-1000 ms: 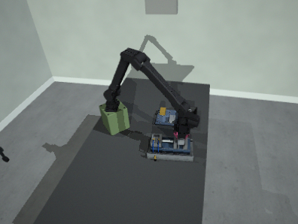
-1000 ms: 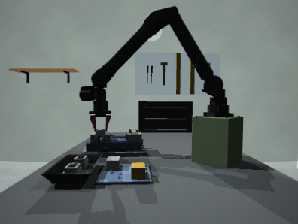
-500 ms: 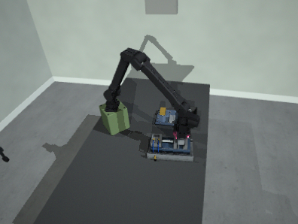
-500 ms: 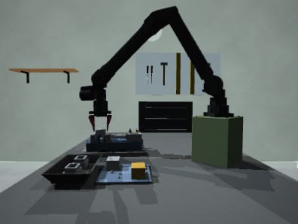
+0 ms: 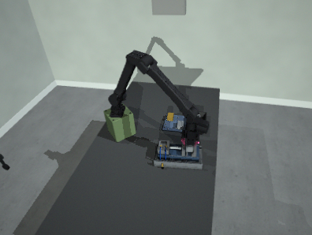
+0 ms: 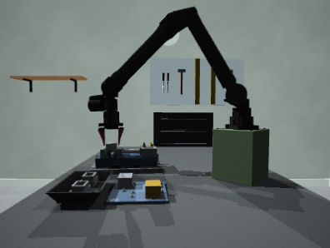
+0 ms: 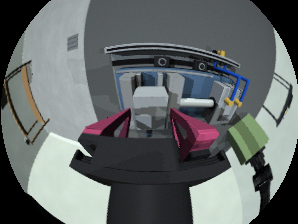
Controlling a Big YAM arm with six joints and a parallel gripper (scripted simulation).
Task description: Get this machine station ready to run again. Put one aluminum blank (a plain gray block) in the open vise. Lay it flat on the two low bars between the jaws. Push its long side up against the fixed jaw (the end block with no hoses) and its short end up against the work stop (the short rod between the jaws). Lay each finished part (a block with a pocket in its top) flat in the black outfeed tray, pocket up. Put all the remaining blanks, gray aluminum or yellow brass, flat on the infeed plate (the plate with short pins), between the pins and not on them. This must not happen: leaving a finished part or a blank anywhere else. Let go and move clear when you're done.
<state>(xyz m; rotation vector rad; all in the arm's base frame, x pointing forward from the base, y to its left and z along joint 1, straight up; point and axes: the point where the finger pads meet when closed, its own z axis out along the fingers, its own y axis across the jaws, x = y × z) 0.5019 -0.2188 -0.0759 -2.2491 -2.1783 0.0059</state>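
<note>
Now: the gray aluminum blank 2 cm below my hand. From my hand the other things lie so: vise (7 cm below, 7 cm behind); yellow brass blank (39 cm to the left, 14 cm behind, 9 cm below).
</note>
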